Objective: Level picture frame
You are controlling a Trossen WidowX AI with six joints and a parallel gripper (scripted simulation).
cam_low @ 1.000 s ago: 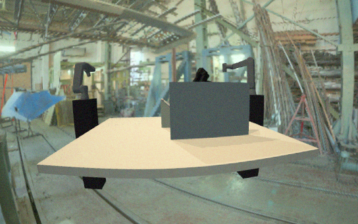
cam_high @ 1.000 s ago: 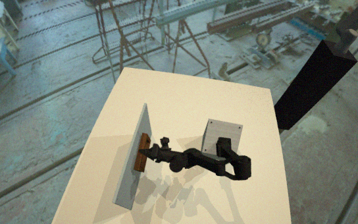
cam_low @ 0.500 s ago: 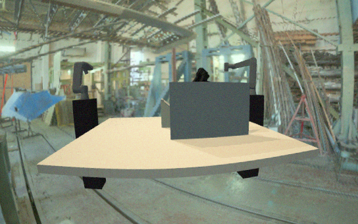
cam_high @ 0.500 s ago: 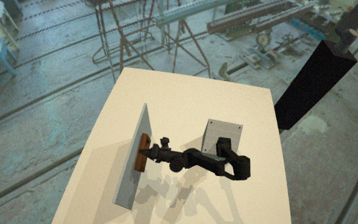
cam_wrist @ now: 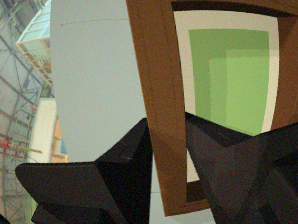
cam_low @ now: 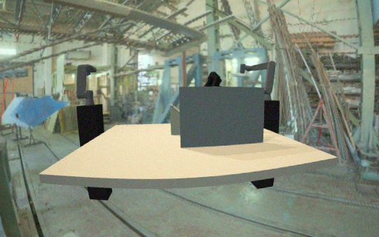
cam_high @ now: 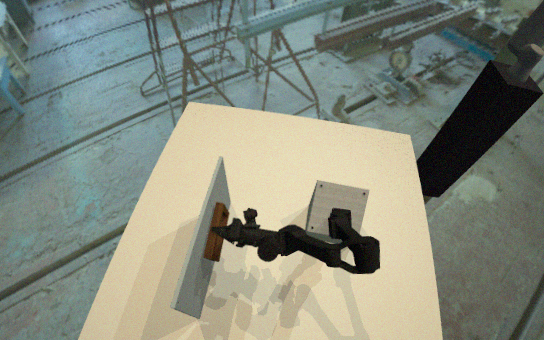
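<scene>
Right now the brown wooden picture frame is 10 mm to the right of my gripper tip and 50 mm below it. From my gripper tip the other things lie so: grey wall panel 10 mm ahead, 20 mm to the left, 70 mm below.
</scene>
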